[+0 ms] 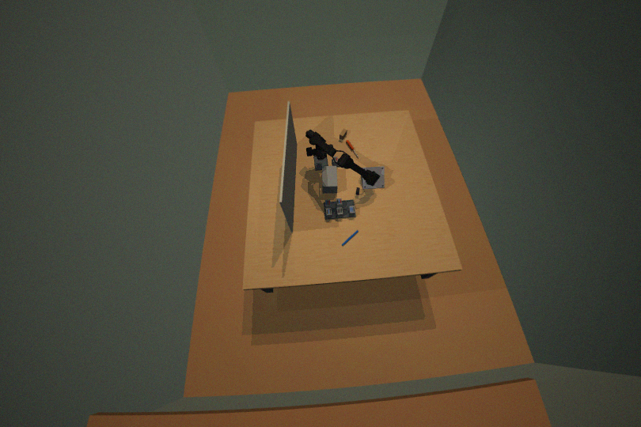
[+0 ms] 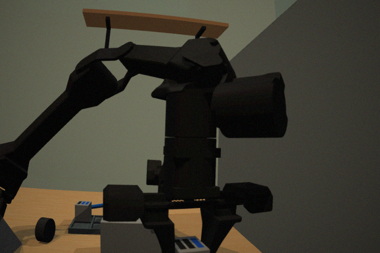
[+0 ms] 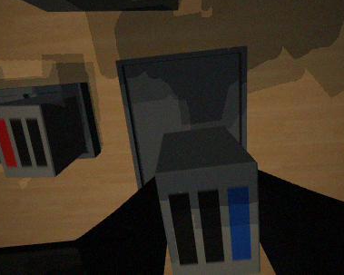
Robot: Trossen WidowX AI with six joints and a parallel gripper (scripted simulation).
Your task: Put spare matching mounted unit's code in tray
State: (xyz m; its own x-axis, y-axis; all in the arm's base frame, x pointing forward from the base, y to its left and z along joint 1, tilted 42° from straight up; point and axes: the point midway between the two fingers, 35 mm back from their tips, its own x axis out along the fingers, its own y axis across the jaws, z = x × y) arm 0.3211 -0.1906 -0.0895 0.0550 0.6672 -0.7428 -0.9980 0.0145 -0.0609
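My gripper tip is 7 cm above the dark tray. Also, from my gripper tip: grey mounted unit (4 cm behind, 19 cm to the left, 2 cm below); then grey spare block (2 cm above); then tall grey panel (21 cm ahead, 16 cm to the left, 16 cm above).
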